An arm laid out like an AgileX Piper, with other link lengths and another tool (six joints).
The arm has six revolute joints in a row. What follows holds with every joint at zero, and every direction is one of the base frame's.
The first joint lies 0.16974 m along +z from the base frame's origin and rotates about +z.
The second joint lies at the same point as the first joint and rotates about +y.
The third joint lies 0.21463 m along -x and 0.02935 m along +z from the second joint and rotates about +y.
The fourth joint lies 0.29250 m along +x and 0.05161 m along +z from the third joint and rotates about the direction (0.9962, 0, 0.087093).
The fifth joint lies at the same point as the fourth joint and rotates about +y.
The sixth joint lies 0.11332 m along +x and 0.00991 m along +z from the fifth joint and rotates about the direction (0.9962, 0, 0.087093).
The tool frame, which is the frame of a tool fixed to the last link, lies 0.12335 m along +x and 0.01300 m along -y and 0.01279 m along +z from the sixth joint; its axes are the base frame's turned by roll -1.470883, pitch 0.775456 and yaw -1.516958 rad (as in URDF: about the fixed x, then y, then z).
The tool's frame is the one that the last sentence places.
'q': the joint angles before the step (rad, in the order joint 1, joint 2, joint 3, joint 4, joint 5, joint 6). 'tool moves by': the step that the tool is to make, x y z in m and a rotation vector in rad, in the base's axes. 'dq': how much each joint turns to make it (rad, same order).
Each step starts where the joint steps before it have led.
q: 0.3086, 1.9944, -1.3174, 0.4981, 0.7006, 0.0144
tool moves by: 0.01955, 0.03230, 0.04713, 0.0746, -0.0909, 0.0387
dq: 0.0322, -0.0359, -0.0796, 0.0564, 0.0182, -0.0313
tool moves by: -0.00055, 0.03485, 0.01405, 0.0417, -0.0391, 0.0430
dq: 0.0603, 0.0091, -0.0378, 0.0398, -0.0216, -0.0132
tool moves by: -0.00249, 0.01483, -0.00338, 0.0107, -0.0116, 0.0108
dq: 0.0318, 0.0159, -0.0028, 0.0164, -0.0325, -0.0034
